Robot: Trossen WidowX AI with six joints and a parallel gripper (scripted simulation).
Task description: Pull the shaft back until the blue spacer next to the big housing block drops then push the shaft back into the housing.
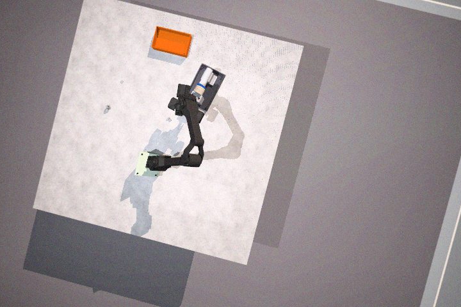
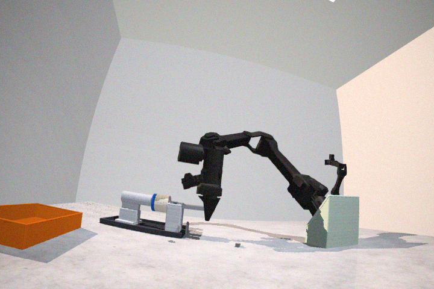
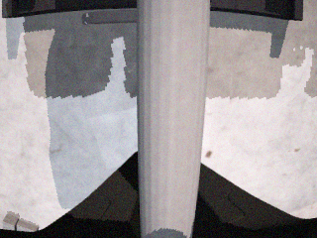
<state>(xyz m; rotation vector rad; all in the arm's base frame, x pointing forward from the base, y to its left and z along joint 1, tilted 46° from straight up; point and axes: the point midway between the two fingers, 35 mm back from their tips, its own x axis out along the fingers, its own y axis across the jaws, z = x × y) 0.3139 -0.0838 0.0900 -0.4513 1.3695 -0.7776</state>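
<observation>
The shaft lies 80 mm ahead of my gripper tip, 30 mm above it and 20 mm to the right of it. Also, from my gripper tip: blue spacer: 150 mm ahead, 40 mm to the right, 30 mm above; orange bin: 370 mm ahead, 200 mm to the left, 40 mm below; dark bit: 110 mm to the left, 60 mm behind, 40 mm below.
</observation>
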